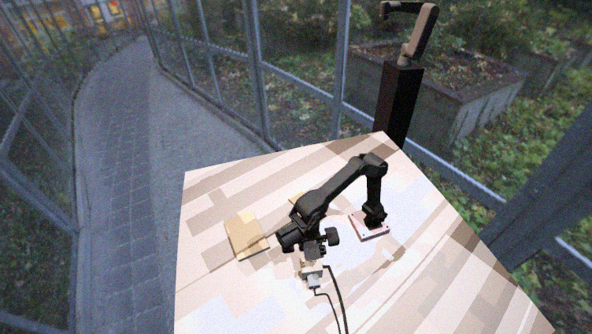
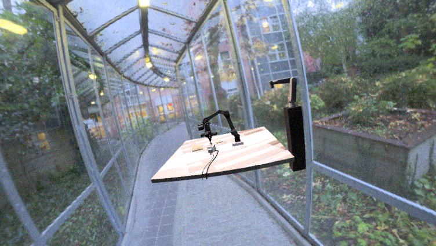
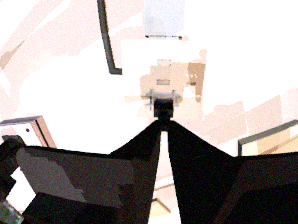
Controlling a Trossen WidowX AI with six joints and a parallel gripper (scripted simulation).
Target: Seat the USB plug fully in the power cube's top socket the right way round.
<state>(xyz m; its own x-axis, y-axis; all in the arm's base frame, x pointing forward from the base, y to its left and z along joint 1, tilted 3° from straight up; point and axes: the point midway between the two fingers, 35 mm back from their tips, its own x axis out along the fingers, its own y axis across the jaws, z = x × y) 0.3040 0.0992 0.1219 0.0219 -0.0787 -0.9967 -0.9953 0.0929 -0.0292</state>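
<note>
The usb plug is 20 mm below my gripper tip. Round my gripper tip: flat tan pad 230 mm ahead, 200 mm to the right, 110 mm below.
</note>
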